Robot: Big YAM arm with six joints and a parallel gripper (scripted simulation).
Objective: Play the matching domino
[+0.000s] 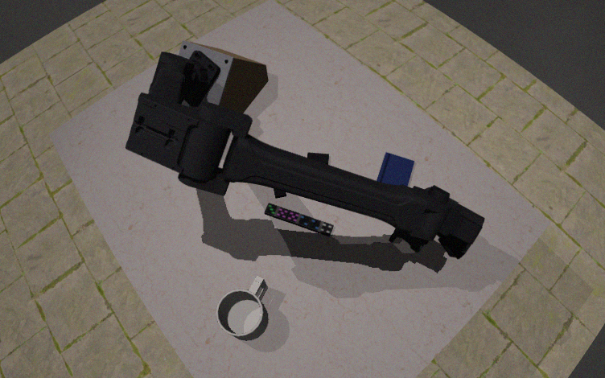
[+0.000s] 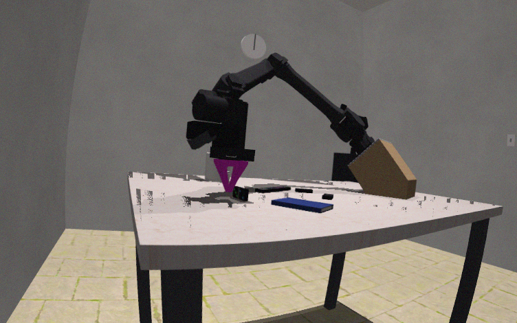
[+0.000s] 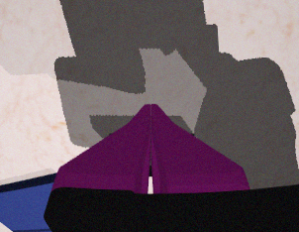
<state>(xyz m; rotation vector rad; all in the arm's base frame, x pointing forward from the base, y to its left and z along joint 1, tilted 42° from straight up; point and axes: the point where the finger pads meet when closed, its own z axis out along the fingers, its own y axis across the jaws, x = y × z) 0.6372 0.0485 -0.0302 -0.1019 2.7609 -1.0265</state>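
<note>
Right now my hand is 30 mm past the domino and 10 mm above it. The rest, counted from my hand: blue book: 130 mm behind, 110 mm to the left, 20 mm below; then mug: 370 mm to the right, 160 mm behind, 20 mm above.
</note>
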